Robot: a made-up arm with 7 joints.
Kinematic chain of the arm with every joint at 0, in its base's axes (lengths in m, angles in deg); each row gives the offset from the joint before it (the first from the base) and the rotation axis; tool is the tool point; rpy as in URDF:
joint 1: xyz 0 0 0.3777 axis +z
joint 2: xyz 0 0 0 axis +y
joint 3: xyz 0 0 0.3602 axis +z
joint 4: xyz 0.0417 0 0 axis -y
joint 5: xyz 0.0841 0 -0.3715 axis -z
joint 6: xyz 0 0 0 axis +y
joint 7: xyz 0.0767 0 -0.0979 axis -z
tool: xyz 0 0 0 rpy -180 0 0
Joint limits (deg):
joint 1: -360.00..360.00
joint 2: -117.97..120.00
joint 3: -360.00..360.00
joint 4: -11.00..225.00
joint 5: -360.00..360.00
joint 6: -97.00..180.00
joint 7: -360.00..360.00
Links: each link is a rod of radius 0.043 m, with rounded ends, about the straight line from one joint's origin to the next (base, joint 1, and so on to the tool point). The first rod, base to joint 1, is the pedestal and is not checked.
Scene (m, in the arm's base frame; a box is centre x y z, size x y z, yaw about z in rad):
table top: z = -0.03
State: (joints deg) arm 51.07 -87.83 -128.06 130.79 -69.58 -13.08 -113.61
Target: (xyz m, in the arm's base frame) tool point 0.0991 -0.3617 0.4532
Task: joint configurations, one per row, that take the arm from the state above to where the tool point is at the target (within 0.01 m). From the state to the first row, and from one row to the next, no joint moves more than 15 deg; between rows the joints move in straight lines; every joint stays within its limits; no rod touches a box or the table.
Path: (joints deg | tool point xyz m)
1: 47.92 -87.37 -123.80 117.91 -73.97 -16.58 -113.61 | -0.1752 -0.7475 0.2775
2: 44.77 -86.91 -119.55 105.02 -78.36 -20.08 -113.61 | -0.1092 -0.7152 0.2836
3: 41.61 -86.45 -115.29 92.14 -82.75 -23.58 -113.61 | -0.0466 -0.6697 0.3054
4: 38.46 -85.99 -111.04 79.25 -87.14 -27.07 -113.61 | 0.0087 -0.6106 0.3384
5: 35.31 -85.53 -106.78 66.37 -91.53 -30.57 -113.61 | 0.0528 -0.5386 0.3778
6: 32.16 -85.07 -102.52 53.48 -95.92 -34.07 -113.61 | 0.0835 -0.4547 0.4178
7: 29.00 -84.61 -98.27 40.60 -100.31 -37.57 -113.61 | 0.0991 -0.3617 0.4532

